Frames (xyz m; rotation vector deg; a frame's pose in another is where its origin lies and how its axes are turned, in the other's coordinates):
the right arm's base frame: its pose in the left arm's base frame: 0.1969 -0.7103 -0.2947 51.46 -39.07 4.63
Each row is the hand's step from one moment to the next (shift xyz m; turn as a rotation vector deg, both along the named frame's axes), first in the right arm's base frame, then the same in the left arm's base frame.
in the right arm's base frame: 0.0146 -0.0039 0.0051 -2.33 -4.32 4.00
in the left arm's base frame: 0.0102 -0.0093 0.0079 -2.42 -5.23 -2.63
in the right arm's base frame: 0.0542 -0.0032 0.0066 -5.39 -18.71 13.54
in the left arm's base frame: 0.0404 -0.0183 0.0320 -4.84 -20.81 -10.29
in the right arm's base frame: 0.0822 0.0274 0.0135 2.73 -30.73 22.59
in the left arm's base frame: 0.0486 -0.0099 0.0723 1.00 -36.88 -10.05
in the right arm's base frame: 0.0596 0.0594 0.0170 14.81 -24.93 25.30
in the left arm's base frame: 0.0181 0.0125 0.0830 7.16 -37.75 2.12
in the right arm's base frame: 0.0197 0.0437 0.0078 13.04 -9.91 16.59
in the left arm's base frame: -0.0033 0.0178 0.0451 5.13 -21.37 7.78
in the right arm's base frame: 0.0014 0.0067 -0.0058 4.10 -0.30 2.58
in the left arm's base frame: 0.0018 0.0083 0.0030 2.01 -2.97 3.27
